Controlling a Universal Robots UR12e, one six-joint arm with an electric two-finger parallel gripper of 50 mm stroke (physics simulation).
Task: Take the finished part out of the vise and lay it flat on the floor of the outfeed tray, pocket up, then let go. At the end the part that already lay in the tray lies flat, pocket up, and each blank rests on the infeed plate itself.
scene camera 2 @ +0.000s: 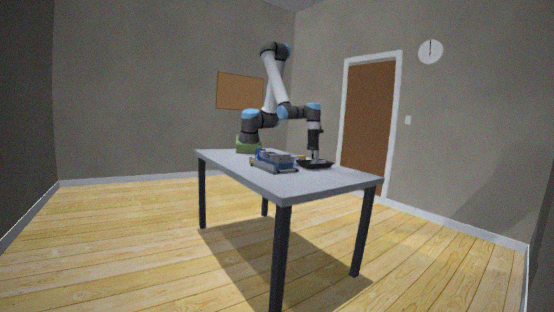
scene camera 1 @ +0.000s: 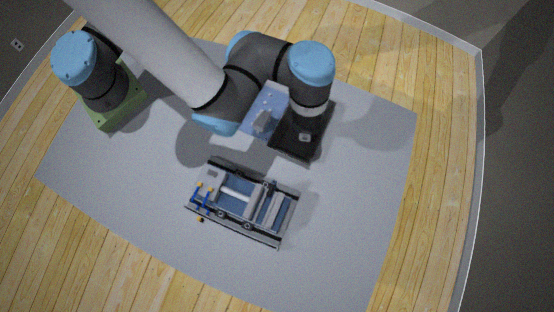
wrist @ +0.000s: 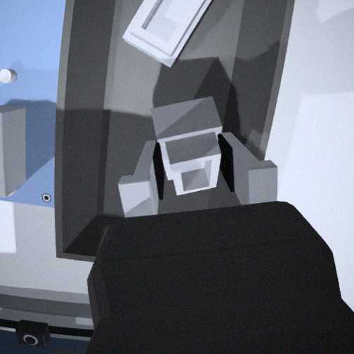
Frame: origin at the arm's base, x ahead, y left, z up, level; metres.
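Seen in the pictures: gripper, fingertip midpoint: (scene camera 2: pixel 314 159) (scene camera 1: pixel 305 128); arm's base, link origin: (scene camera 2: pixel 248 140) (scene camera 1: pixel 105 87).
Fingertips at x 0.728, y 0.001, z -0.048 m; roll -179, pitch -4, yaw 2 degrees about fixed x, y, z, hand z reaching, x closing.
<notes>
Pixels of each thing's top centre, then the offset from my fingertips to it. "*": a spot on its surface instead. Level surfaces: height alone.
- dark outfeed tray, surface spot: (scene camera 1: pixel 288 151) * dx -0.038, dy -0.070, dz -0.038 m
- vise, top centre: (scene camera 1: pixel 238 196) (scene camera 2: pixel 273 152) dx -0.139, dy -0.251, dz +0.037 m
- grey blank, top centre: (scene camera 1: pixel 261 118) dx -0.141, dy +0.012, dz -0.018 m
- blue infeed plate, top centre: (scene camera 1: pixel 256 107) dx -0.171, dy +0.065, dz -0.054 m
- table, surface height: dz -0.063 m
My gripper (scene camera 1: pixel 306 136) (scene camera 2: pixel 314 157) (wrist: pixel 190 154) is shut on a light grey pocketed part (wrist: pixel 186 120) inside the dark outfeed tray (scene camera 1: pixel 288 151) (wrist: pixel 82 150). The held part is steeply tilted, its pocket side facing the vise end of the tray; whether it touches the floor I cannot tell. Another part (wrist: pixel 167 30) lies flat, pocket up, turned askew further along the tray floor, partly cut off by the wrist view's top edge. The vise (scene camera 1: pixel 237 192) (scene camera 2: pixel 275 161) shows no part between its jaws. A grey blank (scene camera 1: pixel 261 121) (wrist: pixel 12 150) stands on the blue infeed plate (scene camera 1: pixel 275 106) (wrist: pixel 30 40).
The infeed plate lies right beside the tray and carries small white pins (wrist: pixel 7 76). The tray's sloped walls rise close around my fingers. The vise stands near the tray's end, with blue and yellow handles (scene camera 1: pixel 205 197). The forearm passes above the table (scene camera 1: pixel 350 200).
</notes>
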